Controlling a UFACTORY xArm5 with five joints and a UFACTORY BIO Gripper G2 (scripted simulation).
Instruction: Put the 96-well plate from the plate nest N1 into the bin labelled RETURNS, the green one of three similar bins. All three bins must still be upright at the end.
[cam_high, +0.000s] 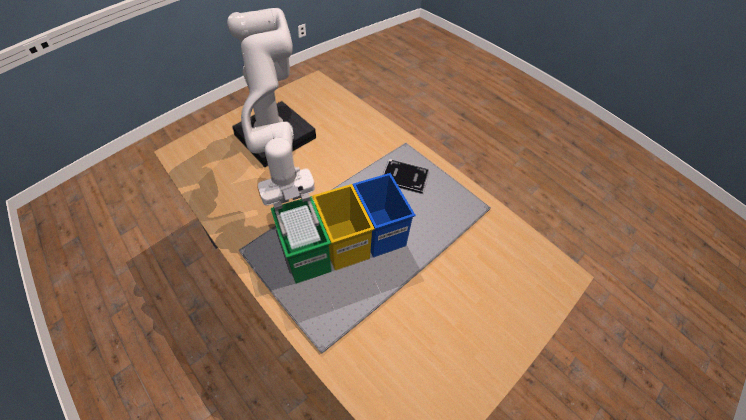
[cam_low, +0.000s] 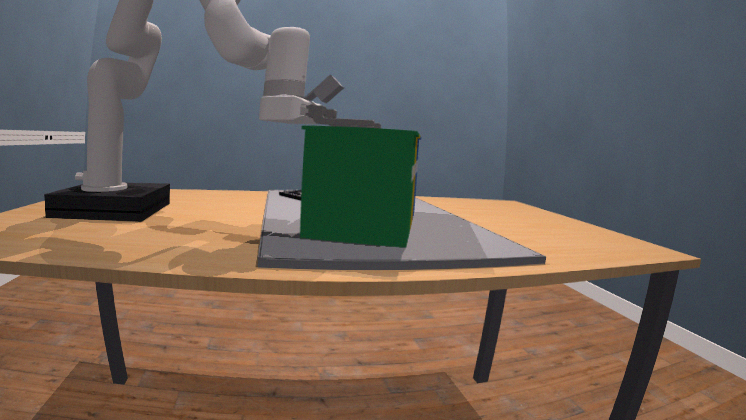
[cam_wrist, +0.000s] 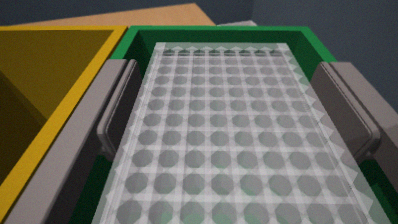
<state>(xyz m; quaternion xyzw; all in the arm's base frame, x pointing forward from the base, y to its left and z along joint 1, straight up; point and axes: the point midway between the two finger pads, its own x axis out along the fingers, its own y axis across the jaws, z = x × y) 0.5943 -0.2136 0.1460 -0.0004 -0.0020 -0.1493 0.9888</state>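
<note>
Now: the clear 96-well plate 10 mm below my hand. From my hand the other things lie so: yellow bin: 130 mm to the left, 90 mm below, 40 mm ahead; blue bin: 250 mm to the left, 90 mm below, 80 mm ahead; green bin: 90 mm below.
</note>
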